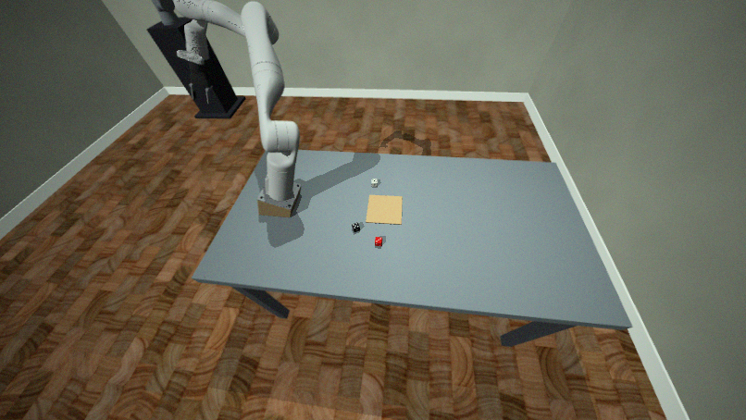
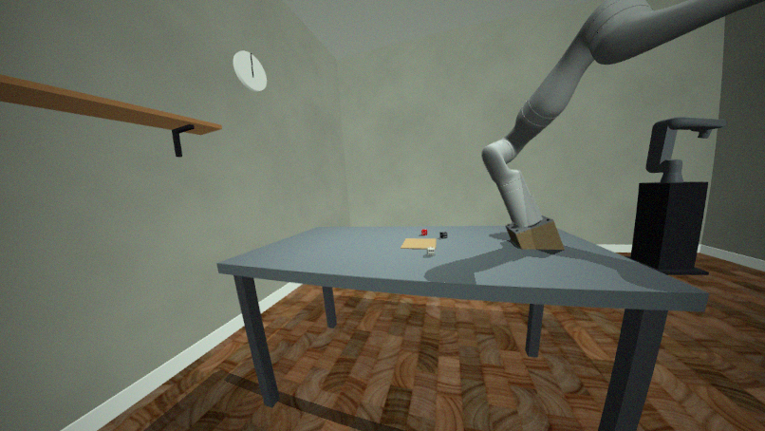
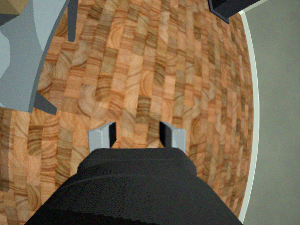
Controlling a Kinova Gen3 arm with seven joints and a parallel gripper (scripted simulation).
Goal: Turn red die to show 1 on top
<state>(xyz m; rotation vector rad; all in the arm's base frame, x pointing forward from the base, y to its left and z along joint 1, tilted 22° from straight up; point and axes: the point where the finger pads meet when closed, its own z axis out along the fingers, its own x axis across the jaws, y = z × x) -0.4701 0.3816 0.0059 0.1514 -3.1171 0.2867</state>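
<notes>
The red die is 83 cm ahead of my hand, 54 cm to the right of it and 26 cm below it. Round my hand: black die 74 cm ahead, 49 cm to the right, 26 cm below; then tan mat 85 cm ahead, 38 cm to the right, 27 cm below; then white die 80 cm ahead, 25 cm to the right, 26 cm below.
</notes>
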